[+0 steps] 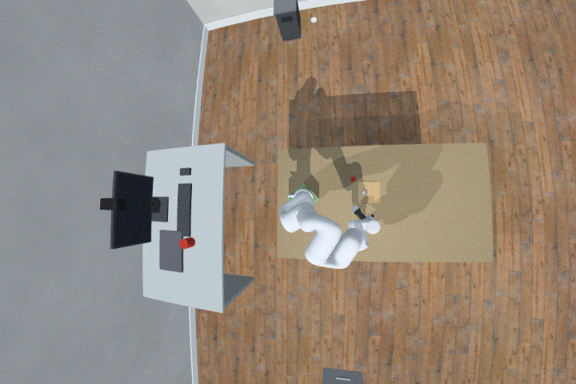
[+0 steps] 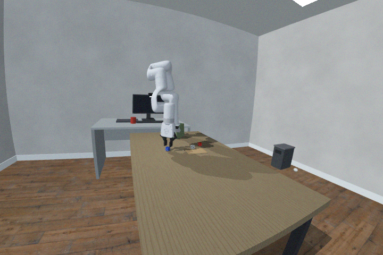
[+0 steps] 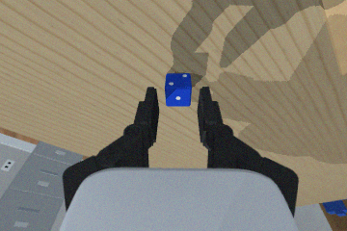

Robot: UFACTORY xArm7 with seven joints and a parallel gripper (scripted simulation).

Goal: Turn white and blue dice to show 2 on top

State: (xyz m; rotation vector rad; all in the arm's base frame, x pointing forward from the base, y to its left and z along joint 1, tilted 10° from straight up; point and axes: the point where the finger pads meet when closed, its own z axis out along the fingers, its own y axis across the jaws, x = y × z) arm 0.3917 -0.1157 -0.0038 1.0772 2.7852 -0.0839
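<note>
The blue die lies 40 mm below my hand. From my hand the other things lie so: red die 270 mm to the left, 80 mm behind, 40 mm below; then white die 190 mm to the left, 30 mm below, 10 mm behind; then tan mat 190 mm to the left, 50 mm below, 30 mm ahead.
</note>
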